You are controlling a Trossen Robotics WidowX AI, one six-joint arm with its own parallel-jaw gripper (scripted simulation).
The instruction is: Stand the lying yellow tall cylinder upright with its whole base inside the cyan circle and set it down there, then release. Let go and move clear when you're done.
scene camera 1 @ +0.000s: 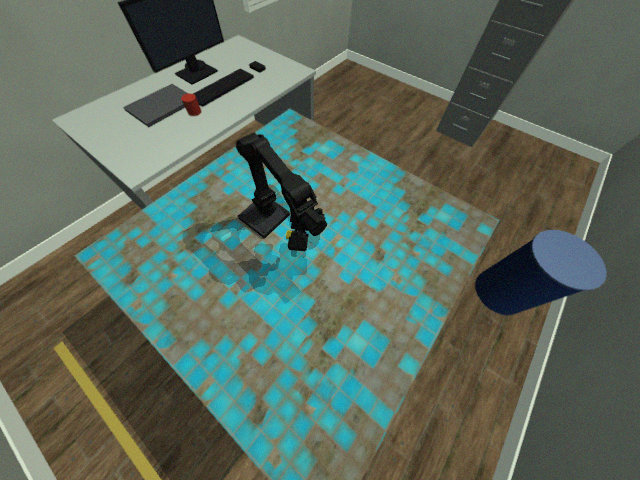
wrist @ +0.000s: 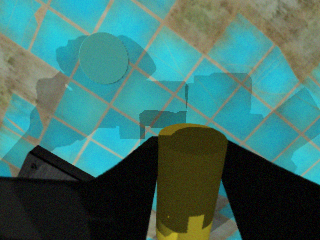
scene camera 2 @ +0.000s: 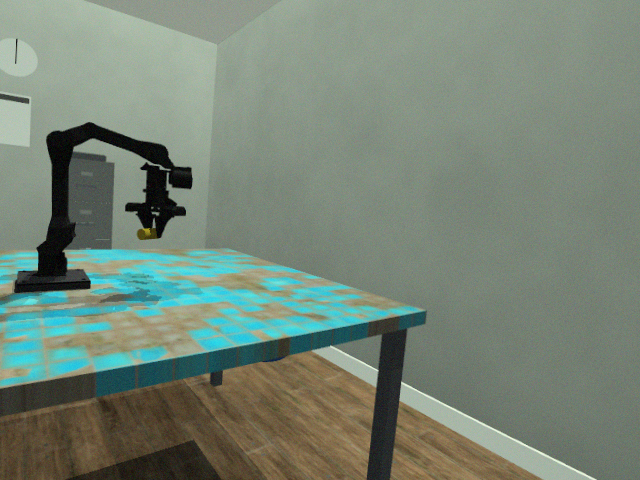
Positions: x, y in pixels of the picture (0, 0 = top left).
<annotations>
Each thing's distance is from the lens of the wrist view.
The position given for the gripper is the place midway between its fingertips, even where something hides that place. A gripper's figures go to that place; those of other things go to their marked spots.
gripper [wrist: 187, 144]: 0.11 m
cyan circle [wrist: 103, 57]: 0.24 m
</annotations>
